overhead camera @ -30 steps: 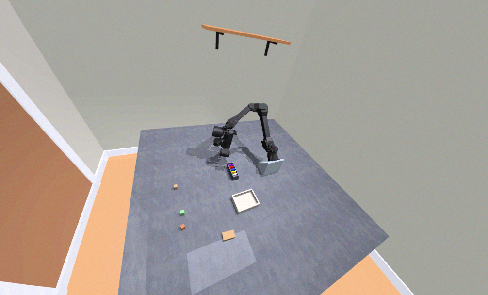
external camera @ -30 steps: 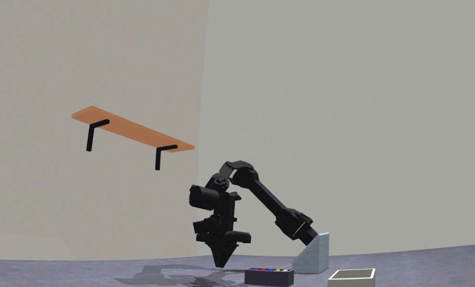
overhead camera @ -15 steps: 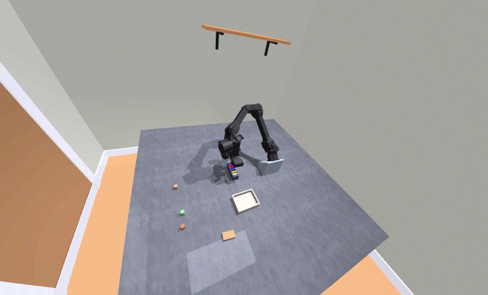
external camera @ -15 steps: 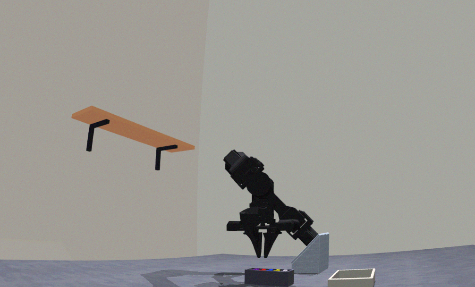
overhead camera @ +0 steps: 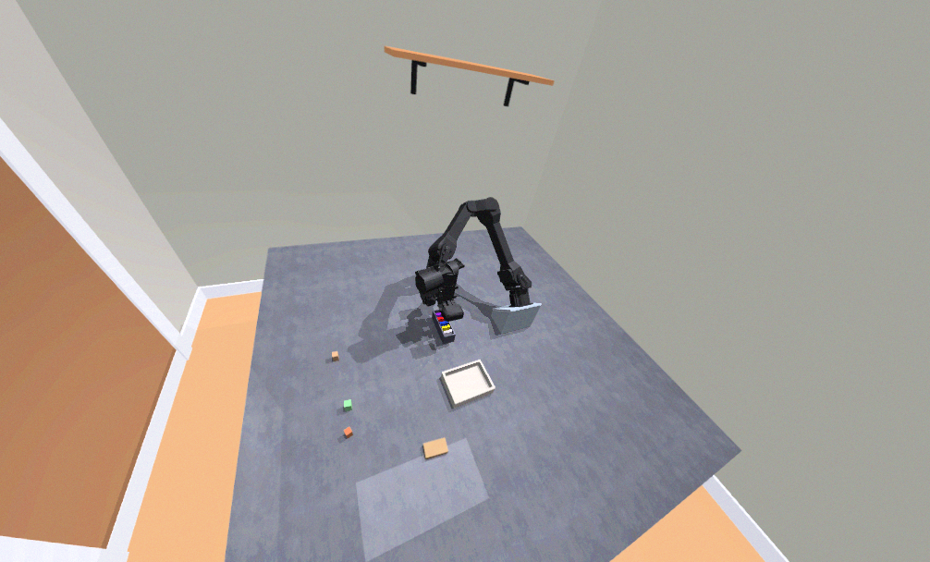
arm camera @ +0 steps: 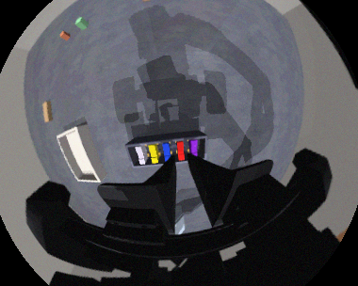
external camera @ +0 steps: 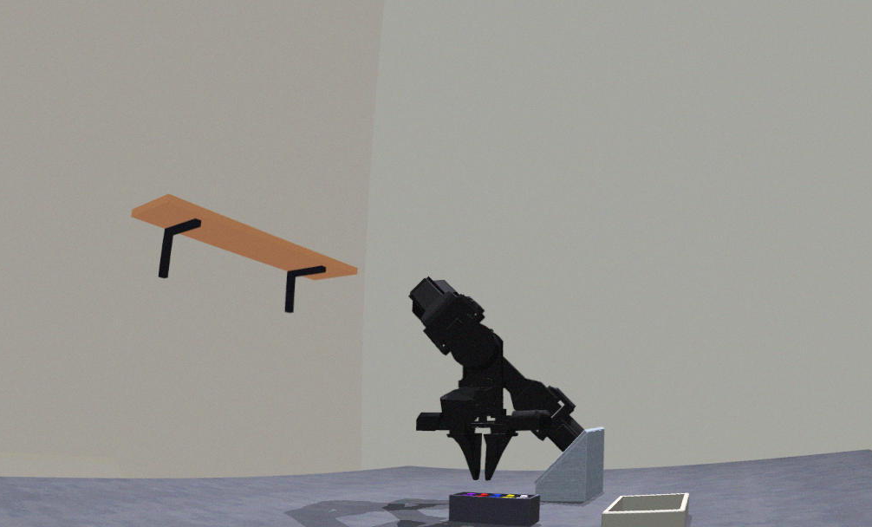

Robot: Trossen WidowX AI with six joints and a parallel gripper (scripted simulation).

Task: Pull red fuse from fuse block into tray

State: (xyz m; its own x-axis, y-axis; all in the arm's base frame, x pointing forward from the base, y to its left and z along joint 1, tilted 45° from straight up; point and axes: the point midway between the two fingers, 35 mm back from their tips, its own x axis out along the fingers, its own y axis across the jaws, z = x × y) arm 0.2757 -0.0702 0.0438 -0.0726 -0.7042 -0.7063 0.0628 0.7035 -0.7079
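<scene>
Right now my gripper tip is 4 cm above the red fuse. From my gripper tip the other things lie so: yellow fuse (4 cm to the left, 4 cm below); then blue fuse (2 cm to the left, 4 cm below); then purple fuse (2 cm to the right, 4 cm below).
</scene>
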